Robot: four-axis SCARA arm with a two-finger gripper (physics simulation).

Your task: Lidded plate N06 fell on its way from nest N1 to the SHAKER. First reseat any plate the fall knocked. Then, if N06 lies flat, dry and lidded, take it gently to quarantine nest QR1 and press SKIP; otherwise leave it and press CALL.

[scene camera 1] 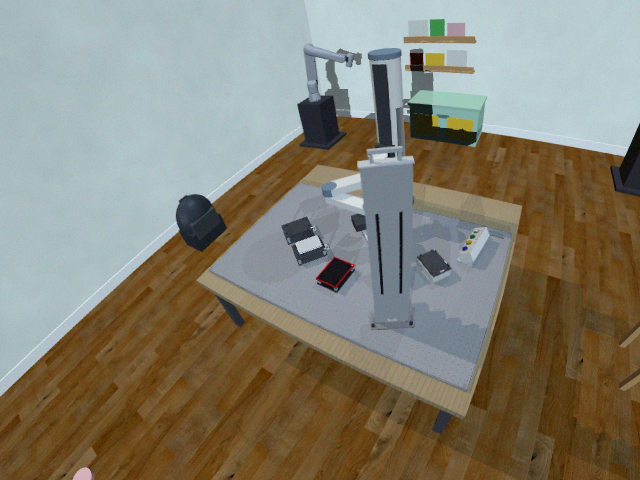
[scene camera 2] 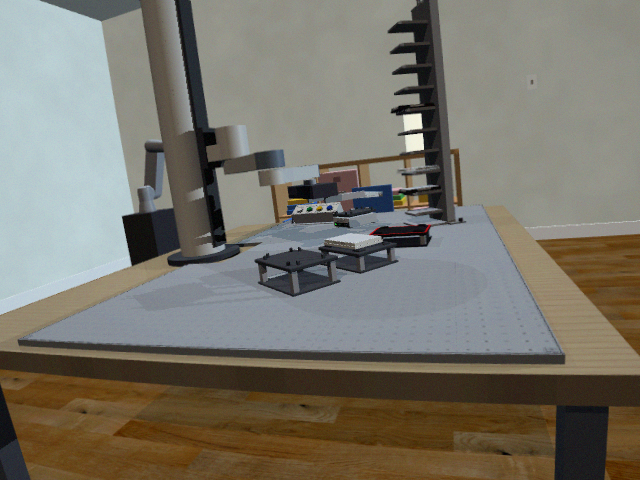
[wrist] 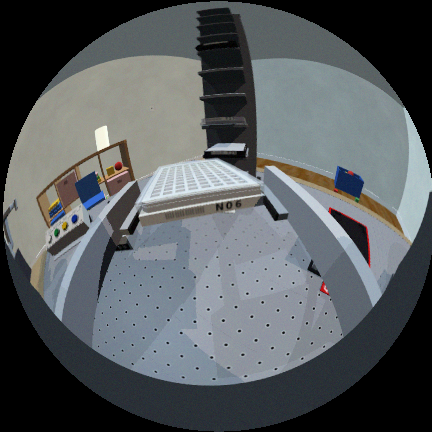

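Where they show: gripper, between the fingertips: (scene camera 2: 354,193) (wrist: 198,180); arm's base, origin of its link: (scene camera 2: 204,257).
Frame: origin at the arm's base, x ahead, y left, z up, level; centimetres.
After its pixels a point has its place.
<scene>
My gripper (scene camera 2: 356,196) @(x 51.8, y 16.7, z 15.6 cm) (wrist: 198,180) @(x 51.8, y 16.7, z 15.6 cm) is shut on plate N06 (wrist: 200,192) @(x 49.9, y 14.4, z 16.1 cm), a pale plate with a well grid and what looks like a clear lid. It looks level, and its N06 label faces the wrist camera. It is held above the mat. The column hides the fingertips in scene camera 1. A black nest with a red edge (scene camera 1: 334,272) @(x 69.1, y -1.4, z 5.3 cm) (scene camera 2: 402,230) @(x 69.3, y -2.7, z 5.3 cm) (wrist: 356,237) @(x 69.7, y -3.6, z 5.3 cm) has no plate on it; its label is not readable. The dark-topped shaker (scene camera 1: 433,263) @(x 46.3, y 40.4, z 6.7 cm) (scene camera 2: 355,217) @(x 46.9, y 33.9, z 6.0 cm) stands near the button panel (scene camera 1: 474,245) @(x 29.7, y 55.8, z 9.3 cm) (scene camera 2: 315,212) @(x 25.5, y 51.0, z 6.4 cm) (wrist: 68,230) @(x 28.3, y 50.4, z 6.3 cm), which has green, yellow and blue buttons.
The tall shelf column (scene camera 1: 387,232) @(x 81.1, y 33.7, z 53.7 cm) (scene camera 2: 440,129) @(x 81.4, y 26.8, z 33.8 cm) (wrist: 246,100) @(x 80.4, y 28.7, z 27.6 cm) rises from the mat; several shelves hold plates. A white plate (scene camera 1: 309,244) @(x 59.7, y -22.4, z 7.9 cm) (scene camera 2: 353,240) @(x 60.5, y -27.1, z 7.9 cm) sits on one dark nest, beside a bare dark nest (scene camera 1: 298,230) @(x 52.0, y -35.7, z 7.1 cm) (scene camera 2: 295,258) @(x 50.2, y -39.6, z 7.1 cm). The arm's post (scene camera 2: 170,129) @(x 0.2, y -7.5, z 43.7 cm) stands at the table's rear.
</scene>
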